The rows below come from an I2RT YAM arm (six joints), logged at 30 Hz.
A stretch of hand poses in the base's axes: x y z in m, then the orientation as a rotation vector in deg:
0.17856, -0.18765, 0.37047, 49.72, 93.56, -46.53
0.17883, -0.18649, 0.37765, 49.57, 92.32, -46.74
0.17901, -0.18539, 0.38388, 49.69, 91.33, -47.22
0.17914, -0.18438, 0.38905, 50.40, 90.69, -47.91
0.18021, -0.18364, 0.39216, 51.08, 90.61, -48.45
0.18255, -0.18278, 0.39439, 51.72, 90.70, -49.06
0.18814, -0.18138, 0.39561, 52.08, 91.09, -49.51
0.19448, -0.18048, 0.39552, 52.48, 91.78, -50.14
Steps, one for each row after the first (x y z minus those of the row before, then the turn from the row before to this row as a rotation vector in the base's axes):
0.00027, 0.00116, 0.00718, -0.78, -0.89, -0.17
0.00018, 0.00110, 0.00623, -0.63, -0.58, -0.47
0.00013, 0.00101, 0.00517, -0.23, -0.25, -0.93
0.00107, 0.00074, 0.00311, 0.10, 0.13, -0.76
0.00234, 0.00086, 0.00223, 0.13, 0.31, -0.75
0.00559, 0.00140, 0.00122, 0.19, 0.50, -0.43
0.00634, 0.00090, -0.00009, 0.28, 0.82, -0.52

